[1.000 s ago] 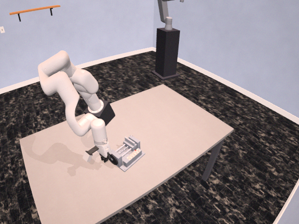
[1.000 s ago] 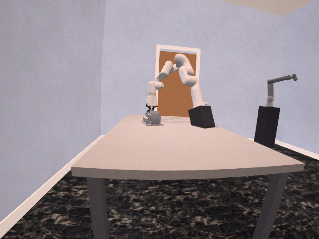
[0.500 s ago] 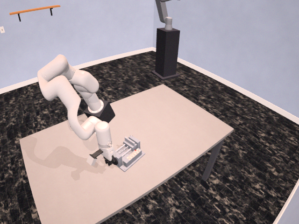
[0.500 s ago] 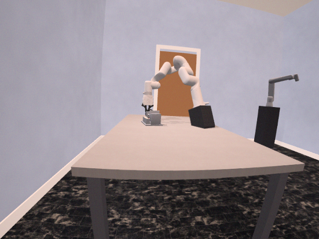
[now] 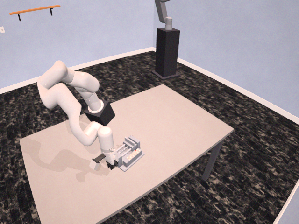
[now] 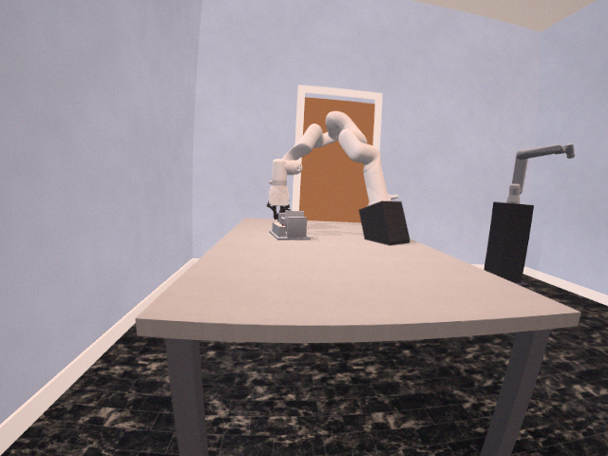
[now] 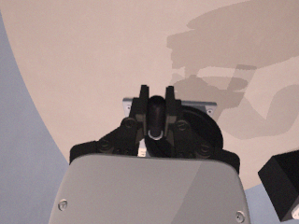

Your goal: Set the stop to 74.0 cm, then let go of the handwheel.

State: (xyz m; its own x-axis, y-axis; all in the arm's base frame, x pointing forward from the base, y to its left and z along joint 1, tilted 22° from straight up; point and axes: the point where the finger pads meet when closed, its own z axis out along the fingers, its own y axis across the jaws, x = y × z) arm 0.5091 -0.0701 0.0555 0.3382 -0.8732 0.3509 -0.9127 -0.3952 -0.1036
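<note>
Now: hand 20 mm past the black handwheel and 20 mm to the right of it. Round my hand: handwheel knob 10 mm to the left; sliding stop block 90 mm behind, 180 mm to the left, 10 mm above.
</note>
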